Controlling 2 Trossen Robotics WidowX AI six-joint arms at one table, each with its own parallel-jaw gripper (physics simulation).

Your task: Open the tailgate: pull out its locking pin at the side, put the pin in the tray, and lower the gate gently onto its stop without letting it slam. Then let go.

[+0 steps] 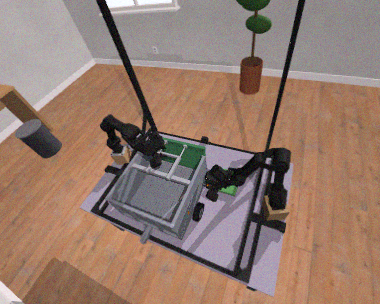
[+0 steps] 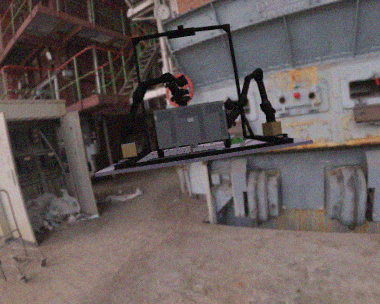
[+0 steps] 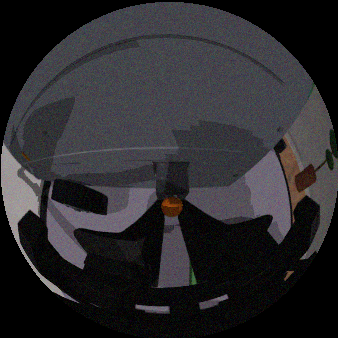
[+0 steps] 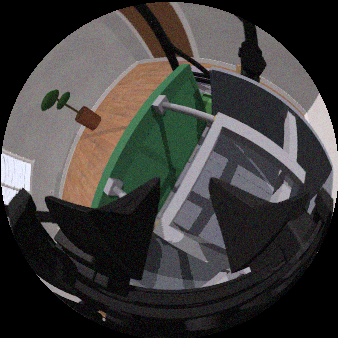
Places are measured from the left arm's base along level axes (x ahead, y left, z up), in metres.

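Where they show: left gripper, fingertip midpoint: point(image 1: 206, 186) point(image 3: 169, 201); right gripper, fingertip midpoint: point(image 1: 166, 152) point(image 4: 184, 182); left arm's base at its link origin: point(image 1: 276, 203) point(image 2: 271, 122); right arm's base at its link origin: point(image 1: 118, 149) point(image 2: 127, 143).
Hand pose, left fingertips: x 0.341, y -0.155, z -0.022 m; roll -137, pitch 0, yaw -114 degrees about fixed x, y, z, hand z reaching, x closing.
Things, the pixels of their top centre, and the offset from my left fingertips.
- green tray at its top centre: point(image 4: 214, 104) point(image 1: 229, 181) point(image 2: 233, 139) dx -0.137, dy -0.058, dz -0.072 m
- black wheel at its top centre: point(image 3: 56, 188) point(image 1: 197, 208) dx +0.063, dy +0.128, dz +0.010 m
- drawbar at its top centre: point(image 1: 144, 235) dx +0.352, dy +0.237, dz -0.012 m
The green tailgate point(image 1: 192, 156) point(image 4: 172, 127) is at the far end of the grey trailer box; I cannot tell its exact tilt. Pale struts point(image 4: 187, 110) run from it towards a pale crossbar. The locking pin's orange knob point(image 3: 171, 206) shows beside a dark block at the box's side. My left gripper point(image 3: 169, 201) point(image 1: 208, 186) is shut on the knob, and its fingertips hide the knob's lower sides. My right gripper point(image 4: 184, 182) point(image 1: 157, 160) is part open and empty above the box near the gate. The green tray point(image 1: 230, 189) point(image 2: 237, 141) lies right of the box, partly hidden by the left arm.
The grey box point(image 1: 150, 195) point(image 2: 190, 125) has raised walls and pale crossbars point(image 1: 171, 174). A black wheel point(image 1: 198, 211) stands at its right side. A drawbar point(image 1: 146, 234) sticks out at the near end. Black frame posts point(image 1: 284, 85) rise beside the arms.
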